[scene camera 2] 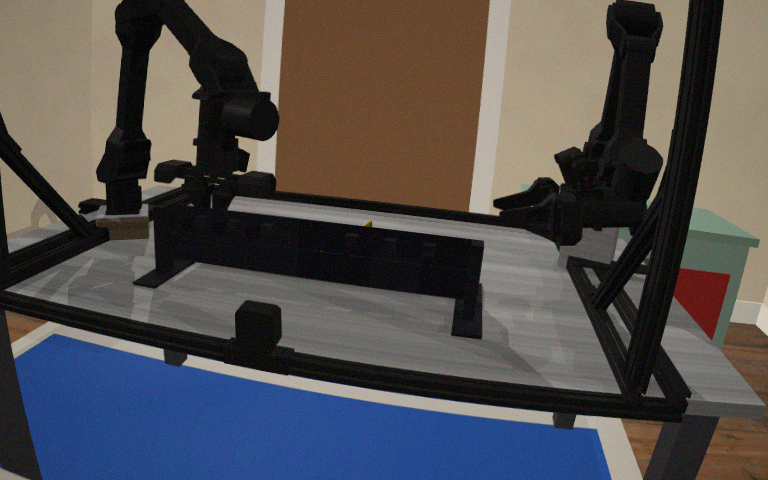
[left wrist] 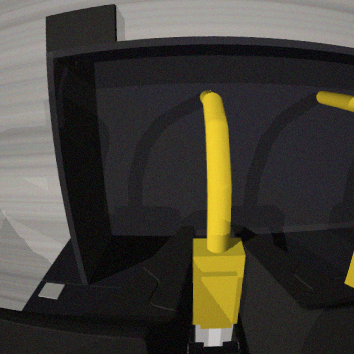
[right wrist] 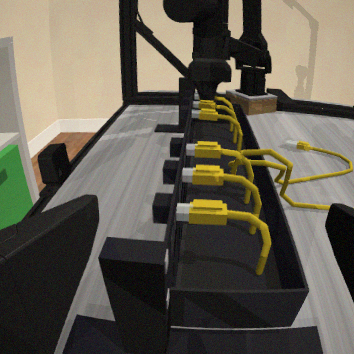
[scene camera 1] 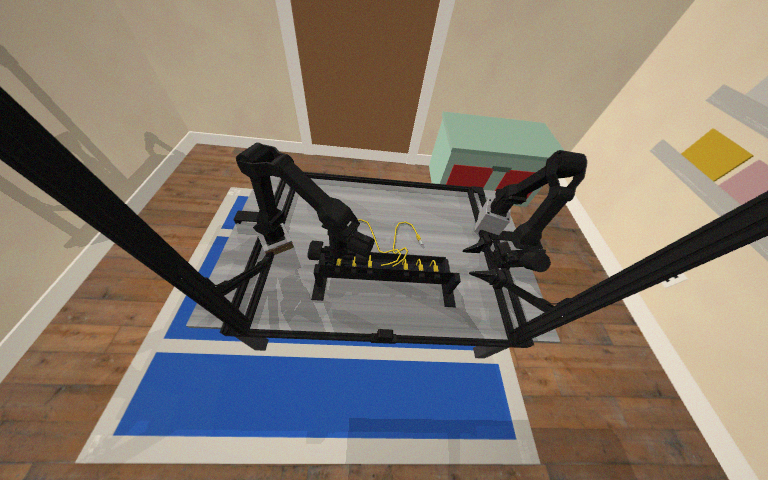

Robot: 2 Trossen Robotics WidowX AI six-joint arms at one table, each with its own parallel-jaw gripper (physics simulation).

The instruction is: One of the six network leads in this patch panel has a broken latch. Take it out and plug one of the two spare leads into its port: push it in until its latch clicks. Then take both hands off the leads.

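Places are measured from the left arm's base along level axes (x ahead, y left, z up), in centimetres.
Pixels of known places: left gripper, between the fingertips: (left wrist: 209, 236); right gripper, between the fingertips: (scene camera 2: 496, 209) (right wrist: 219, 212) (scene camera 1: 465, 261); left arm's base, origin of its link: (scene camera 2: 123, 210) (right wrist: 251, 92) (scene camera 1: 274, 236); right arm's base, origin of its link: (scene camera 1: 498, 209).
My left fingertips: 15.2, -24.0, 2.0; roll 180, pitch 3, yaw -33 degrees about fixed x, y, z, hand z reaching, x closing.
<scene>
Ahead of a thing's pixels: the offset from my left fingertips to its top centre, as dx, dy, dz. "pt": to the spot under its first point. Level surfaces: height alone.
The black patch panel {+14.1, -9.5, +4.5} (scene camera 1: 390, 275) (scene camera 2: 317, 249) (right wrist: 235, 307) stands on the table with yellow leads plugged in, three either side of a middle gap. My left gripper (scene camera 2: 210, 200) is shut on the leftmost lead {-0.6, -1.1, +3.1} (left wrist: 218, 287) (scene camera 1: 338, 262), one finger on each side of its yellow plug body; its clear tip is at the port. My right gripper (scene camera 1: 470, 262) (scene camera 2: 498, 207) is open and empty, off the panel's right end. One spare lead's plug (scene camera 1: 419, 240) (right wrist: 303, 146) lies behind the panel. The other spare cable {pt +24.7, +0.6, -6.1} (right wrist: 310, 206) leaves the right wrist view; its plug is hidden. I cannot tell which latch is broken.
The neighbouring lead {+3.9, -4.0, +3.0} (scene camera 1: 353, 262) stands close to my left fingers. The spare cables cross over the panel's rear tray near its middle. Black frame rails (scene camera 1: 317, 335) (scene camera 2: 396, 383) edge the table {dz -6.4} (scene camera 1: 390, 311) (scene camera 2: 351, 316), with a small black box (scene camera 2: 258, 323) on the front rail.
</scene>
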